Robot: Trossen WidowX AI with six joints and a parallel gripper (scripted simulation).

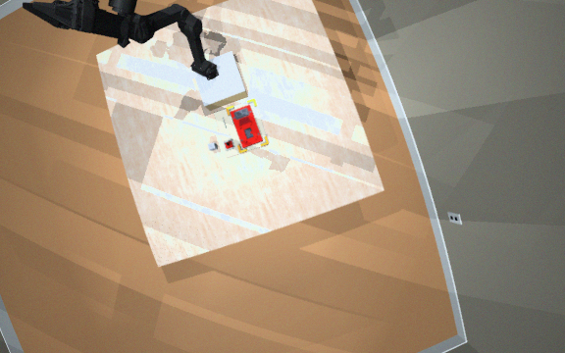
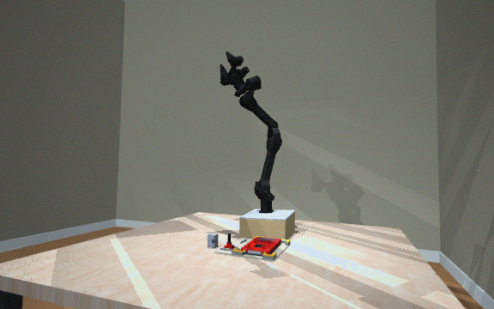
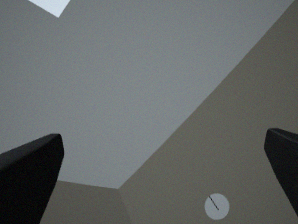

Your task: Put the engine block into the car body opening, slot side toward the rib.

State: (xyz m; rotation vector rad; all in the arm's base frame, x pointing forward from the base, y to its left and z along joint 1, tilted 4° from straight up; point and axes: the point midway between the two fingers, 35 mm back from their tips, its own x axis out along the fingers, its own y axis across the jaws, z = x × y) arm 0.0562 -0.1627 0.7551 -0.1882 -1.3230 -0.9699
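Right now my gripper tip is 850 mm above the grey engine block, 240 mm short of it and 60 mm to the right of it. From my gripper tip the other things lie so: black upright pin: 840 mm below, 260 mm ahead, 140 mm to the left.
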